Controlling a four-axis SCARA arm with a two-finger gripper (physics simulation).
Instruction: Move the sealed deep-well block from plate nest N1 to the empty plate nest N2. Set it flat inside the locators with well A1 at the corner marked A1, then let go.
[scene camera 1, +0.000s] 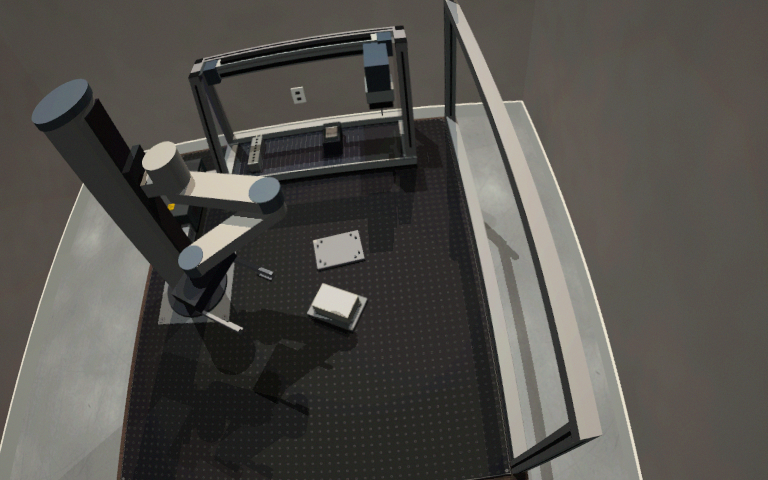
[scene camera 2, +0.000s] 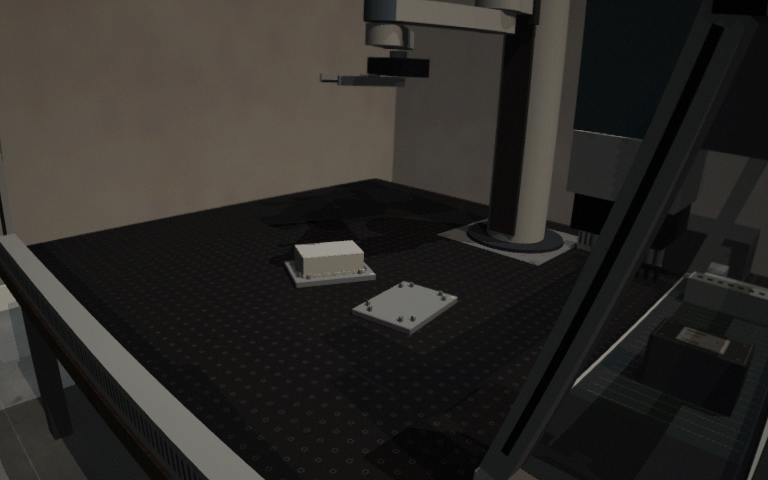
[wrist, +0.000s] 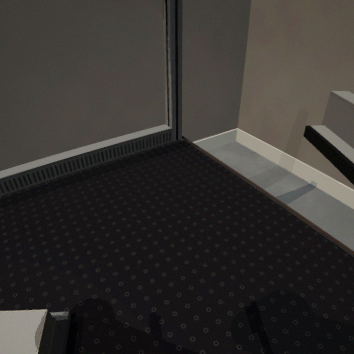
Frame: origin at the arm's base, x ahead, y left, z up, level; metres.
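Seen in the pictures: gripper, fingertip midpoint: (scene camera 1: 257, 303) (scene camera 2: 328, 79) (wrist: 140, 117); arm's base, origin of the base link: (scene camera 2: 514, 241).
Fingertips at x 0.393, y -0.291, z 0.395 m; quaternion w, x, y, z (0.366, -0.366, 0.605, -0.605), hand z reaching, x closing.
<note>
Offsets run from my fingertips to a thing's top centre. "pt": to the spot under its first point.
The sealed deep-well block {dx +0.137, dy +0.164, dz -0.329 m} (scene camera 1: 336, 300) (scene camera 2: 328, 258), a pale box with a plain top, sits flat on plate nest N1 {dx +0.137, dy +0.164, dz -0.360 m} (scene camera 1: 359, 313) (scene camera 2: 339, 279). A corner of the block (wrist: 22, 331) shows at the lower left of the wrist view. Plate nest N2 {dx +0.145, dy +0.382, dz -0.360 m} (scene camera 1: 338, 249) (scene camera 2: 404, 305) is a bare light plate with small dark locator pins near its corners; the A1 mark cannot be made out. My gripper (scene camera 1: 253, 300) (scene camera 2: 329, 78) is open and empty, high above the mat on the arm-column side of the block. One finger shows at the right edge of the wrist view.
A gantry frame (scene camera 1: 404, 96) stands at the back, with a dark box {pt dx +0.142, dy +0.809, dz -0.263 m} (scene camera 1: 332, 141) and a light perforated strip {pt dx -0.183, dy +0.839, dz -0.287 m} (scene camera 1: 255, 152) inside. A long guard frame (scene camera 1: 523, 198) runs along the right side. The arm's column (scene camera 1: 113, 192) (scene camera 2: 546, 124) stands at the left in scene camera 1.
</note>
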